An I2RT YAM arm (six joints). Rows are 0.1 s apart.
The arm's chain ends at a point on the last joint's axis. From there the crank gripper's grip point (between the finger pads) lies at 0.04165 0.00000 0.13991 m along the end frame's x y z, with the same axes.
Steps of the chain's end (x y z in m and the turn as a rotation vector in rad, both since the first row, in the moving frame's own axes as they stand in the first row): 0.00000, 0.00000, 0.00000, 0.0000, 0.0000, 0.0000; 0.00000, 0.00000, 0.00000, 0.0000, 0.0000, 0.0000; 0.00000, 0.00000, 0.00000, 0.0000, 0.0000, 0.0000; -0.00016, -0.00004, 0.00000, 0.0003, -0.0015, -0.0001; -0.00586, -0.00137, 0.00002, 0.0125, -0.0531, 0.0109; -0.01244, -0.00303, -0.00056, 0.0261, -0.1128, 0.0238
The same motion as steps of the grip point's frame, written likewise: 0.00000, 0.00000, 0.00000, 0.0000, 0.0000, 0.0000; 0.00000, 0.00000, 0.00000, 0.0000, 0.0000, 0.0000; 0.00000, 0.00000, 0.00000, 0.0000, 0.0000, 0.0000; -0.00037, -0.00009, 0.00006, 0.0003, -0.0015, -0.0001; -0.01334, -0.00272, 0.00203, 0.0125, -0.0531, 0.0109; -0.02842, -0.00593, 0.00320, 0.0261, -0.1128, 0.0238
